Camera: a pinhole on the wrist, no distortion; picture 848 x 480 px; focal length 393.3 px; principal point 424.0 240.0 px. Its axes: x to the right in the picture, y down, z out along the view. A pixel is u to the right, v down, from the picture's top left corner.
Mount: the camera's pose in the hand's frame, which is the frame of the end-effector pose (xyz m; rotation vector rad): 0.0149 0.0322 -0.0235 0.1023 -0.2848 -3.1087
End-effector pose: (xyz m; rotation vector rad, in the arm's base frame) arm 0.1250 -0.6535 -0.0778 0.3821 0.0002 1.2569
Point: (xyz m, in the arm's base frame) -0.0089 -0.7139 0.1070
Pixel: 536 66
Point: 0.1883 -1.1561 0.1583
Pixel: 814 458
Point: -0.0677 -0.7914 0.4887
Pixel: 453 131
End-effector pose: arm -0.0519 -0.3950 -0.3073 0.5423 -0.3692 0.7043
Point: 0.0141 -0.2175 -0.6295
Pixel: behind the camera
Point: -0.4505 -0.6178 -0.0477
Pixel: 637 141
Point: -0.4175 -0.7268 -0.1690
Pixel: 761 247
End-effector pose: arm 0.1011 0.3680 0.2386 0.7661 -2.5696 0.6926
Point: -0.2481 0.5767 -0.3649
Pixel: outside the picture
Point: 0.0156 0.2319 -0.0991
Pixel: 450 275
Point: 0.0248 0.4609 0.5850
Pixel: behind the camera
